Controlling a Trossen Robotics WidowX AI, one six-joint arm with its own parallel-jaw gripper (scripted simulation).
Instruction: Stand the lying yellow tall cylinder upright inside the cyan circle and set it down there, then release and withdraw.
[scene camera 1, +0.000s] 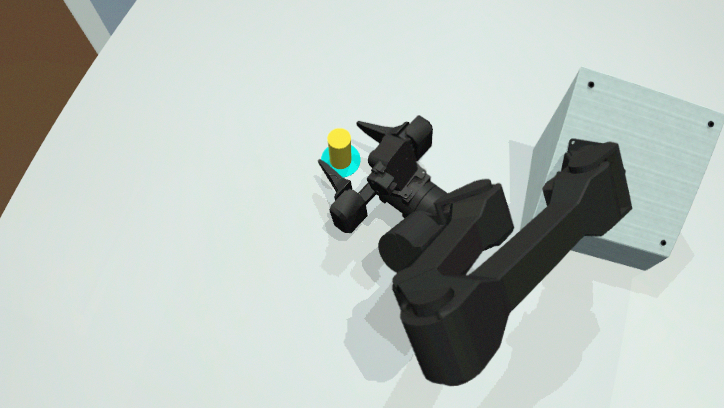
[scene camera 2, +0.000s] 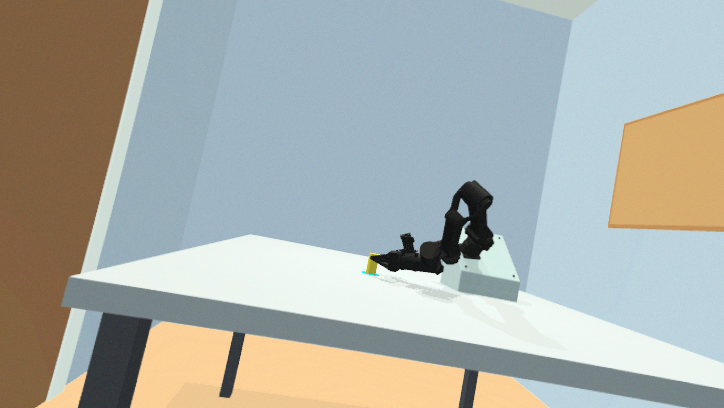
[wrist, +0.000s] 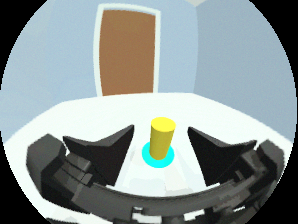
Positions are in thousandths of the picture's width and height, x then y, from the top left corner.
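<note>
There is a yellow tall cylinder (scene camera 1: 469, 344) that I can see, and in the wrist view I find the cylinder (wrist: 545, 578) as well. As for my gripper (scene camera 1: 468, 347), it is open and holds nothing. Scene camera 2 shows me the gripper (scene camera 2: 516, 629), and the wrist view gives me my gripper (wrist: 542, 574) too.
</note>
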